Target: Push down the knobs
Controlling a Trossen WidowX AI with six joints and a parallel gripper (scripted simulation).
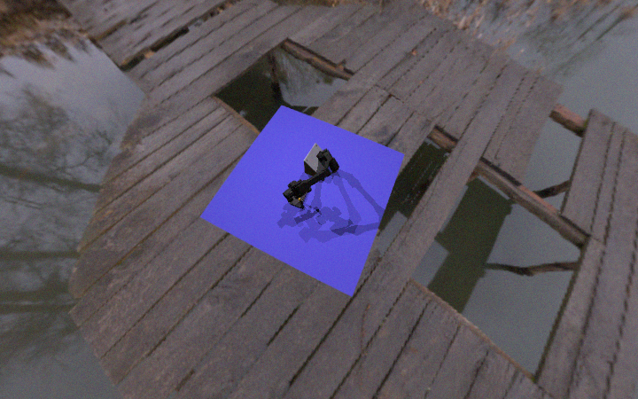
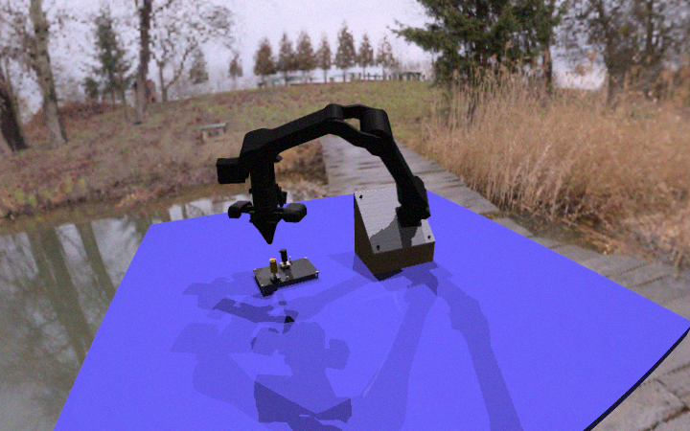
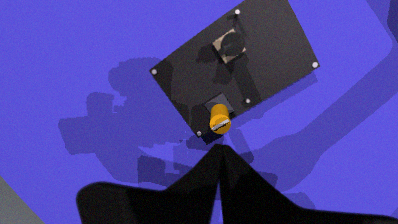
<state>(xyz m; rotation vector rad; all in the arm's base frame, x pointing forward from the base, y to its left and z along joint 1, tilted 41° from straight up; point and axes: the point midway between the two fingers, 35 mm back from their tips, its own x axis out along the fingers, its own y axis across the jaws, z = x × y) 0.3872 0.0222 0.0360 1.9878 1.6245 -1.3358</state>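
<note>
Right now my gripper tip is 60 mm above the orange knob. The rest, counted from my gripper tip: black knob (60 mm below, 50 mm to the right, 30 mm behind).
</note>
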